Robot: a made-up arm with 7 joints.
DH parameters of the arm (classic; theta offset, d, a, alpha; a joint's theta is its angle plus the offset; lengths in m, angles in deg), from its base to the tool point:
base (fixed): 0 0 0 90
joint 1: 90 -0.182 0 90
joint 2: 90 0 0 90
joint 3: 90 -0.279 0 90
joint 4: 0 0 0 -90
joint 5: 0 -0.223 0 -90
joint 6: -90 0 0 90
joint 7: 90 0 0 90
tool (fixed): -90 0 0 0
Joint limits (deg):
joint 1: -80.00..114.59
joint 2: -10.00..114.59
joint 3: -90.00..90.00
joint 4: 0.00..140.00
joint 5: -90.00..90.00
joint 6: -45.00..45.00
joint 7: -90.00..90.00
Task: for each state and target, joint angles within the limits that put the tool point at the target. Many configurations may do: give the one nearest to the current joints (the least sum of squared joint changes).
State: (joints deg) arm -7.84 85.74 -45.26 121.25 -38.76 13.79 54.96
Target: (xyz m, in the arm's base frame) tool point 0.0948 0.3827 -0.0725
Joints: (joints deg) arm 6.44 114.59 -61.53 125.95 -38.76 13.79 54.96
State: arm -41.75 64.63 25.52 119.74 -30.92 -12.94 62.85
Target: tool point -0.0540 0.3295 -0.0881
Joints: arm -80.00 16.95 57.43 139.87 -30.92 -12.94 62.85
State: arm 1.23 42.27 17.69 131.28 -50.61 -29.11 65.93
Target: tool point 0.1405 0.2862 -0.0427
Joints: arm 3.57 42.79 16.81 139.88 -50.61 -29.11 65.93
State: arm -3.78 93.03 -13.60 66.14 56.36 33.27 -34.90
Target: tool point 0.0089 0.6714 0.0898
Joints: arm 30.76 101.14 -23.55 15.19 56.36 33.27 -34.90
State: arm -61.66 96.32 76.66 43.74 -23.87 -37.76 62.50
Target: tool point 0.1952 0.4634 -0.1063
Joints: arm -80.00 89.81 51.58 89.53 -23.87 -37.76 62.50
